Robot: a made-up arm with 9 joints. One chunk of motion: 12 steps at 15 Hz.
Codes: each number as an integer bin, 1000 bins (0 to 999) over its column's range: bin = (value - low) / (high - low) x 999, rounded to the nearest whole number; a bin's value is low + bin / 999 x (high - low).
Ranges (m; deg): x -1.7..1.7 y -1.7..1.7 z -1.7..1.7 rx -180..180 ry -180..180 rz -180..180
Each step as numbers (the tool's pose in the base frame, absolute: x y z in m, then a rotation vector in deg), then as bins.
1 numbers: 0.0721 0.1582 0.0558 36.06 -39.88 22.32
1 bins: 521 546 516 600 389 561
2 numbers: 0.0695 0.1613 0.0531 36.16 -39.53 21.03
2 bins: 520 547 515 600 390 558
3 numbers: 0.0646 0.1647 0.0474 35.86 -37.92 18.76
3 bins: 518 548 513 599 394 552
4 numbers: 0.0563 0.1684 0.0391 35.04 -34.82 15.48
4 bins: 516 549 511 597 403 542
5 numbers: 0.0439 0.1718 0.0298 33.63 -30.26 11.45
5 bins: 512 550 508 593 416 531
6 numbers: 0.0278 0.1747 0.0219 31.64 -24.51 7.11
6 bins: 508 551 506 587 431 519
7 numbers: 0.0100 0.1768 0.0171 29.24 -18.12 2.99
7 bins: 502 551 505 581 449 508
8 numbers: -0.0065 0.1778 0.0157 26.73 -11.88 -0.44
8 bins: 498 552 504 574 467 498
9 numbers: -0.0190 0.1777 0.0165 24.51 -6.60 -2.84
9 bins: 494 552 504 568 481 492
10 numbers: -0.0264 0.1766 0.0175 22.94 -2.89 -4.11
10 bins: 492 551 505 563 491 488
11 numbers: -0.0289 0.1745 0.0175 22.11 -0.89 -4.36
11 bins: 491 551 505 561 497 487
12 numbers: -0.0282 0.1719 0.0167 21.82 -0.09 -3.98
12 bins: 491 550 504 560 499 488
